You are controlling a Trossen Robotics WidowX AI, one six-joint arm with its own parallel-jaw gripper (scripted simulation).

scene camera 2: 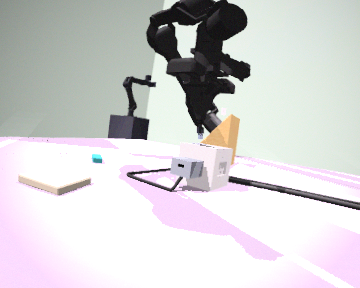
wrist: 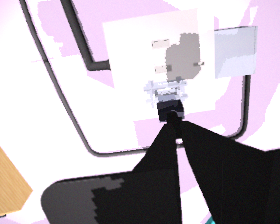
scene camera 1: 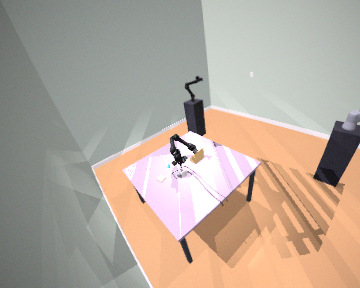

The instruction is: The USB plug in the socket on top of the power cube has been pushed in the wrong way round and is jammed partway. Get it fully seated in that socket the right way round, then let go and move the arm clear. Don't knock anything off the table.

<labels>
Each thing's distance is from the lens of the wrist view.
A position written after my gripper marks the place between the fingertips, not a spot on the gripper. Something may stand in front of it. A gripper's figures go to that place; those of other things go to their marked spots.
my gripper (wrist: 176, 129): 0.12 m
dark USB plug (wrist: 170, 110): 0.12 m
white power cube (wrist: 155, 47): 0.15 m
</labels>
